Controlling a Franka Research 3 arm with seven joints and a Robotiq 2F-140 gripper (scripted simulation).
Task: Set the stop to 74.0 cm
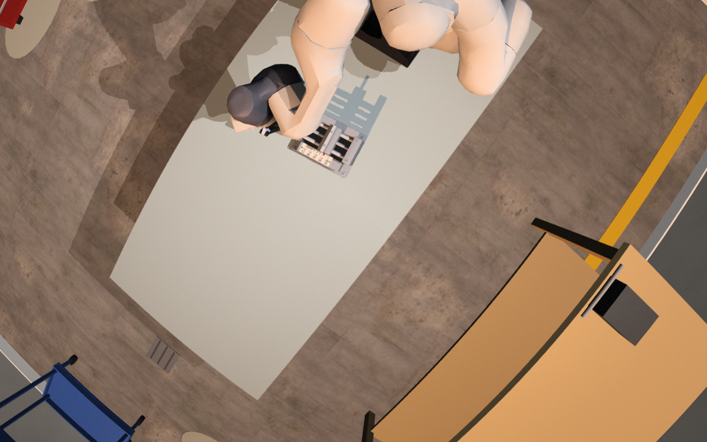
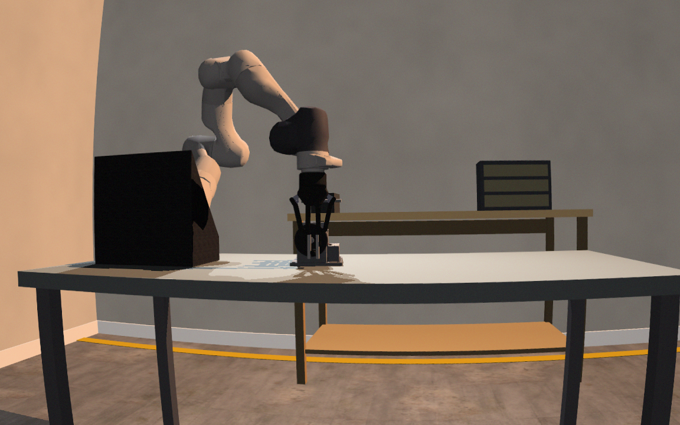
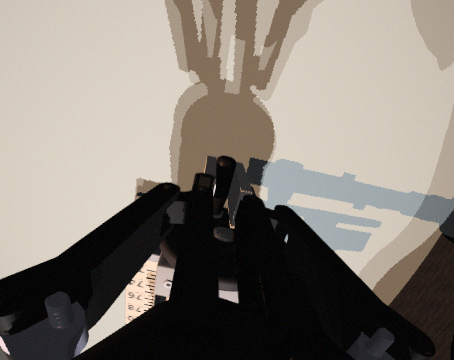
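Right now my hand is 20 mm to the right of the black handwheel and 10 mm above it.
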